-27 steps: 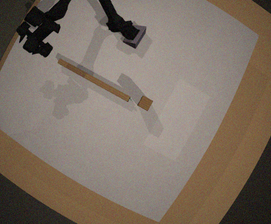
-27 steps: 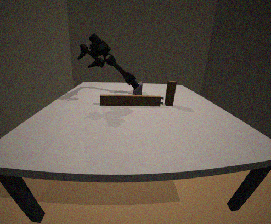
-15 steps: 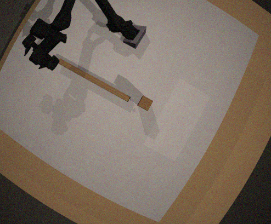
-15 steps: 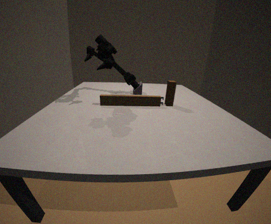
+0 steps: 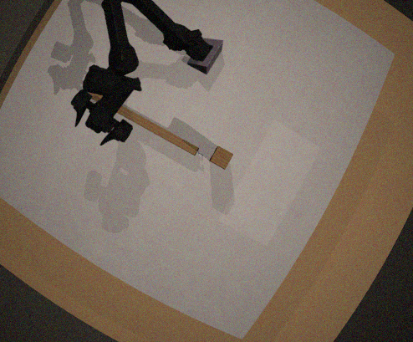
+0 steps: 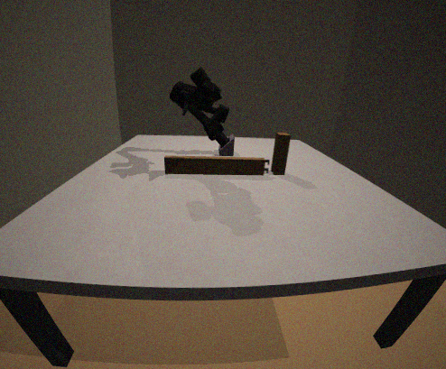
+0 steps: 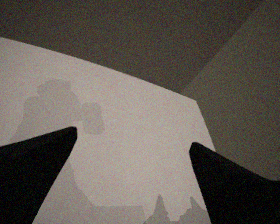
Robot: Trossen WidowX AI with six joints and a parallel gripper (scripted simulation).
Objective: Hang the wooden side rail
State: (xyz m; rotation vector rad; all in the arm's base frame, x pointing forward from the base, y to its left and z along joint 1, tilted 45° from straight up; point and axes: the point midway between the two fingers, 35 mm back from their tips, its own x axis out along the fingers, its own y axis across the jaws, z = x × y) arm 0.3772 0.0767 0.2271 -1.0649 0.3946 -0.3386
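The headboard post lies 35 cm to the left of my gripper tip, 15 cm below it and 15 cm behind it.
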